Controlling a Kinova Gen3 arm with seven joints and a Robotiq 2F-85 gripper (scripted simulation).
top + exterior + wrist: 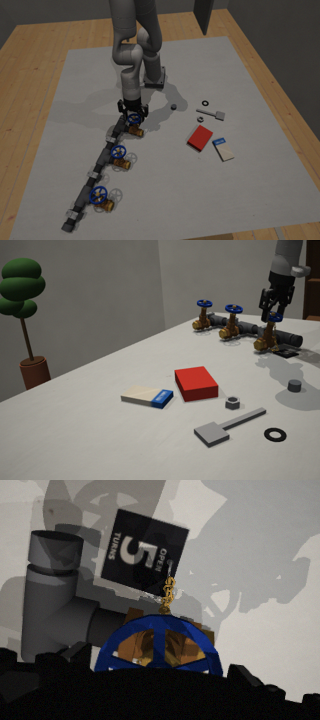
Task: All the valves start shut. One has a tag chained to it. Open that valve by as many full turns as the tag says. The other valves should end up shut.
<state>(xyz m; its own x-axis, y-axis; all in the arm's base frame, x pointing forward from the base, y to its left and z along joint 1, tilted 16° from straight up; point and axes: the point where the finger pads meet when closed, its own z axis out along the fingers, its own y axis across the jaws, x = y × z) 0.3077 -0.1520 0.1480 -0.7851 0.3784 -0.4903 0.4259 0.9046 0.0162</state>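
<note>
The black tag is 4 cm behind my hand and 12 cm below it. The rest, counted from my hand: red block (13 cm ahead, 31 cm to the left, 11 cm below); small grey cylinder (10 cm behind, 23 cm to the left, 11 cm below); grey paddle-shaped tool (44 cm to the left, 12 cm below).
</note>
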